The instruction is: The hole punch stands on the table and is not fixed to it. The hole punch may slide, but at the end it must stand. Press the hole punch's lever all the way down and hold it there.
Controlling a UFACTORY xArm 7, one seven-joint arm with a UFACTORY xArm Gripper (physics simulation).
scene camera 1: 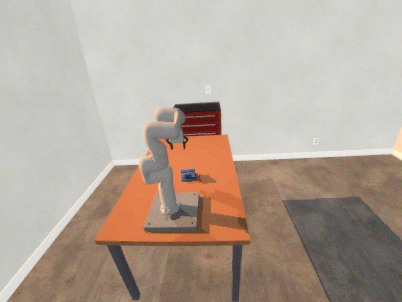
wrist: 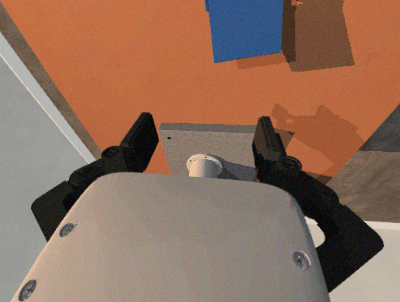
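Pixels of known places: gripper, between the fingertips: [scene camera 1: 178, 149] [wrist: 203, 128]; arm's base, origin of its link: [scene camera 1: 170, 207] [wrist: 204, 165].
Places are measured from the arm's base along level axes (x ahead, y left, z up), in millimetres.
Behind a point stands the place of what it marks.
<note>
The blue hole punch [scene camera 1: 188, 175] {x 415, y -34, z -24 mm} [wrist: 247, 30] {x 398, y -41, z 36 mm} stands on the orange table [scene camera 1: 212, 155] {x 799, y -199, z -36 mm} [wrist: 100, 65] {x 293, y 286, z -36 mm}, in front of the robot's base. In the wrist view part of it shows at the top edge, as a blue face, and the rest is cut off. How far its lever is down is too small to tell in the scene view. My gripper [scene camera 1: 178, 148] {x 358, y 5, z 247 mm} [wrist: 203, 128] {x 358, y 5, z 247 mm} is open and empty. It hangs in the air above the table, higher than the hole punch and apart from it, on the side away from the base.
The arm stands on a grey base plate [scene camera 1: 172, 228] {x -157, y -57, z -13 mm} [wrist: 210, 129] {x 154, y -4, z -10 mm} at the table's near end. A red drawer cabinet [scene camera 1: 206, 120] stands behind the table's far end. A dark mat [scene camera 1: 345, 235] lies on the floor to the right.
</note>
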